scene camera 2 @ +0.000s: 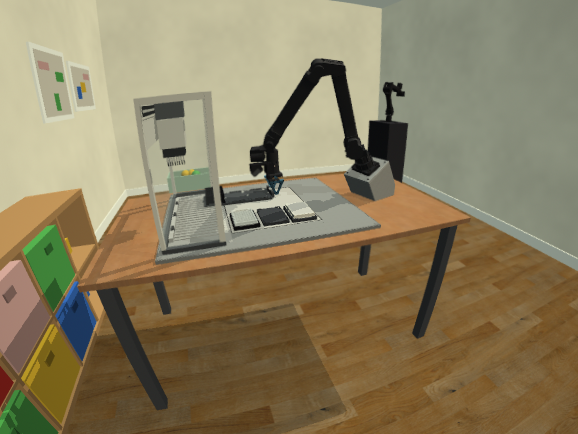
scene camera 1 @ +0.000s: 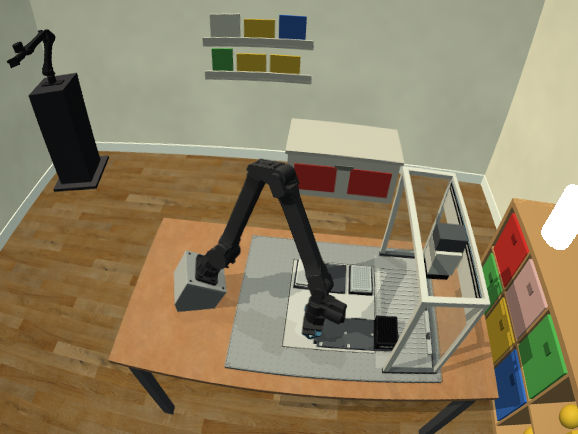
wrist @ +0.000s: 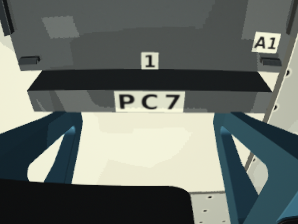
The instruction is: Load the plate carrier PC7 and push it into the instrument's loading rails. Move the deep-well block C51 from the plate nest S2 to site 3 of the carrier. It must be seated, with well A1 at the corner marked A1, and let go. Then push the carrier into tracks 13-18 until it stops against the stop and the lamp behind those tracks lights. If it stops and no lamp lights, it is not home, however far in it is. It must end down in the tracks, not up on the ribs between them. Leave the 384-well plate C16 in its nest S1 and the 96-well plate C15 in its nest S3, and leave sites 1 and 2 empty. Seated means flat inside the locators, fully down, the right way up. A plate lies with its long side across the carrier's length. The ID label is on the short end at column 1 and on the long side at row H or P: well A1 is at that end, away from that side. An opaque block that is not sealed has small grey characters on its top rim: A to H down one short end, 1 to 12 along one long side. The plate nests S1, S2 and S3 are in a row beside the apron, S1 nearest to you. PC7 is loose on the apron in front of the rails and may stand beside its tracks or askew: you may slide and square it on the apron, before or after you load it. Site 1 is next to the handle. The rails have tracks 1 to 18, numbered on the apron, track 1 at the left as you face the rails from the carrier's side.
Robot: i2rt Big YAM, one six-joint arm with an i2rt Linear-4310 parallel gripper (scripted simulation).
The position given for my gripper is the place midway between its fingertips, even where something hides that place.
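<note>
Black deep-well block C51 (scene camera 1: 391,322), dark grey carrier PC7 (scene camera 1: 355,333). My gripper (wrist: 147,112), dark grey carrier PC7 (wrist: 89,63). Black deep-well block C51 out of frame in the wrist view.
</note>
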